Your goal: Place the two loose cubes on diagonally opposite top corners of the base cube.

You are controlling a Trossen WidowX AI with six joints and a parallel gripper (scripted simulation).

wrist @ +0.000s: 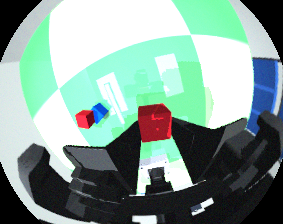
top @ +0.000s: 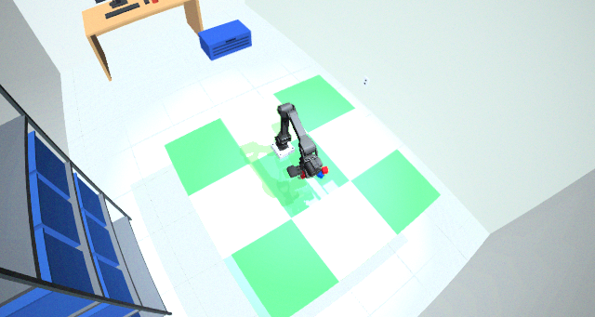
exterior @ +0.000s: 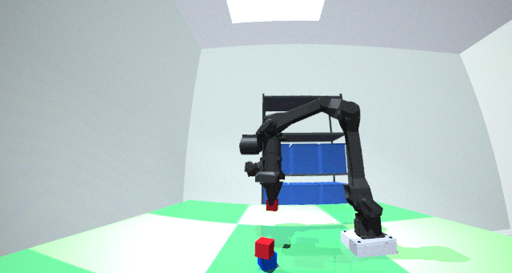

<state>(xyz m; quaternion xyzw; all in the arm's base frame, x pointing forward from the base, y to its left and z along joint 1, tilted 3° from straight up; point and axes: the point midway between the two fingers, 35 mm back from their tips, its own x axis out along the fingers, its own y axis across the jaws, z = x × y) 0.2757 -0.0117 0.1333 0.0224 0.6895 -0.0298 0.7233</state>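
The red cube is 150 mm to the left of my gripper tip and 70 mm below it. From my gripper tip the other things lie so: blue base cube: 130 mm to the left, 100 mm below.
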